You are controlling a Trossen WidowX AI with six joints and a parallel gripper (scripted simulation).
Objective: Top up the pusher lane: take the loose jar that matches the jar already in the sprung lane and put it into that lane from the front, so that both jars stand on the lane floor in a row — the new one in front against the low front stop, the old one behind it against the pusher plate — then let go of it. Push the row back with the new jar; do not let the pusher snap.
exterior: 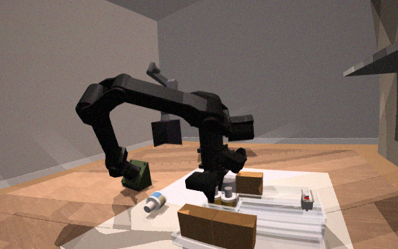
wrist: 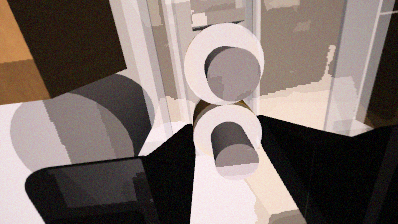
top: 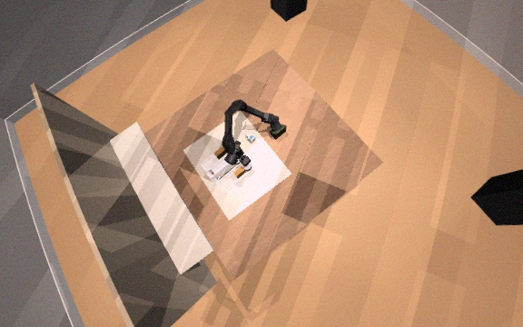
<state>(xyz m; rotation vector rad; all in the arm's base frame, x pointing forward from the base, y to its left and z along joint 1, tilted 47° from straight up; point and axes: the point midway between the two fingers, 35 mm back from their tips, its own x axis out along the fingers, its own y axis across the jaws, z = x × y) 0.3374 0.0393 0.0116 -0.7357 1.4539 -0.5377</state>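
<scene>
My gripper tip is 80 mm to the right of the grey cylinder. The rest, counted from my gripper tip: clear sprung lane (150 mm ahead, 10 mm to the right, 10 mm below).
</scene>
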